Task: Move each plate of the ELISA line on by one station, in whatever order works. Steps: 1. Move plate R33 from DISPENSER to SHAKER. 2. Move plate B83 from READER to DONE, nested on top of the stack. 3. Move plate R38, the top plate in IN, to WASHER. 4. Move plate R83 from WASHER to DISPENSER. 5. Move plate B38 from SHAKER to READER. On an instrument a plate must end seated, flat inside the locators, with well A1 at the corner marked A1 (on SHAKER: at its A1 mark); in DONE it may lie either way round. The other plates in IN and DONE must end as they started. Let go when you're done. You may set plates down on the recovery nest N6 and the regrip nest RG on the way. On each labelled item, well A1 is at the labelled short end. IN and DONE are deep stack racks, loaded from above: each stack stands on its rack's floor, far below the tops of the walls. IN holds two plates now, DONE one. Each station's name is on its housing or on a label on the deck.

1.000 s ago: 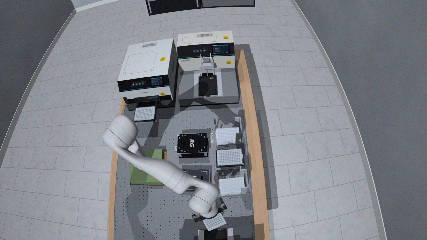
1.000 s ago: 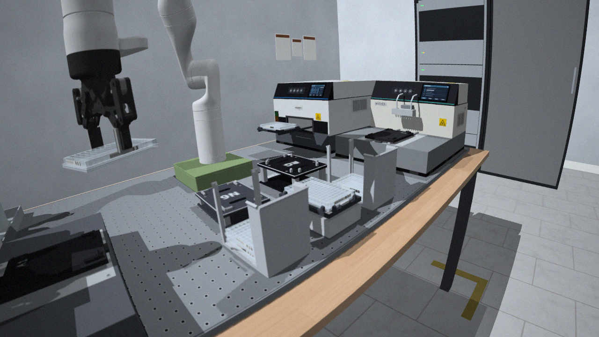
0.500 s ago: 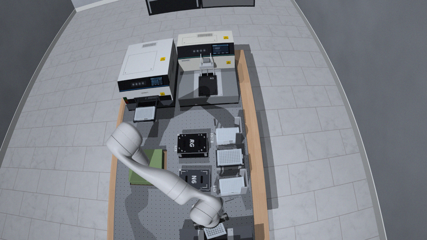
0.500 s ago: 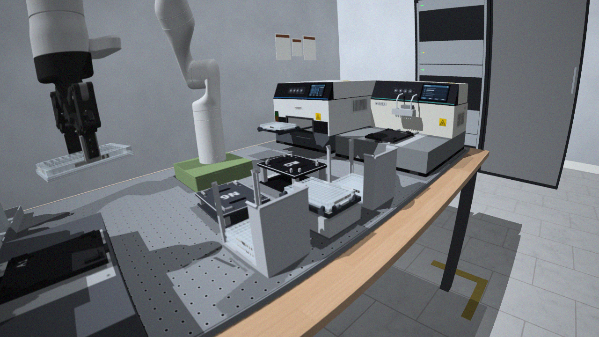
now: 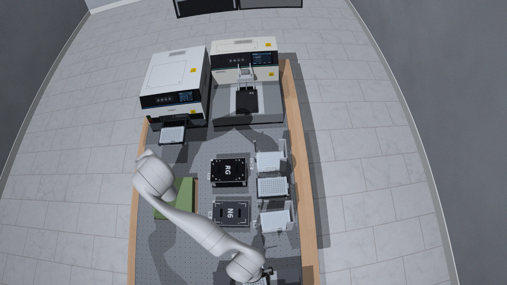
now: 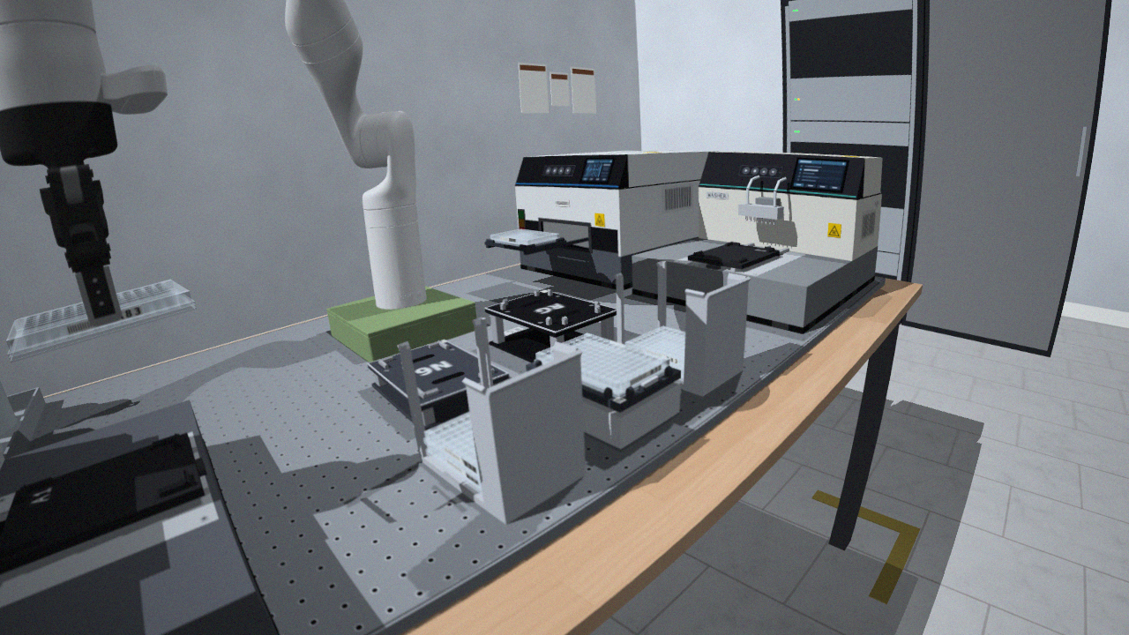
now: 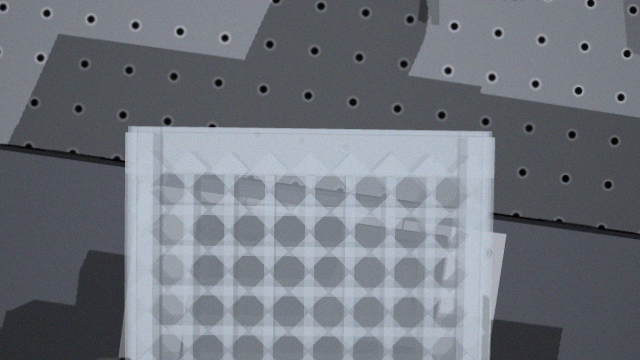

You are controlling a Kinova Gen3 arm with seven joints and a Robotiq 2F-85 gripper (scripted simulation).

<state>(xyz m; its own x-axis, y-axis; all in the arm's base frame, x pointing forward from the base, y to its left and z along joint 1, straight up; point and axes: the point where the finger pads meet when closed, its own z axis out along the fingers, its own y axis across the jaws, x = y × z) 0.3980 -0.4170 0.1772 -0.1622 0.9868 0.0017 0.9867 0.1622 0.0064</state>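
The dispenser head lies 10 mm ahead of my hand, 140 mm to the right of it and 110 mm below it. Also, from my hand: plate R38: 90 mm ahead, 290 mm to the left, 190 mm below; plate R33: 80 mm ahead, 440 mm to the left, 160 mm below; plate R83: 10 mm below.
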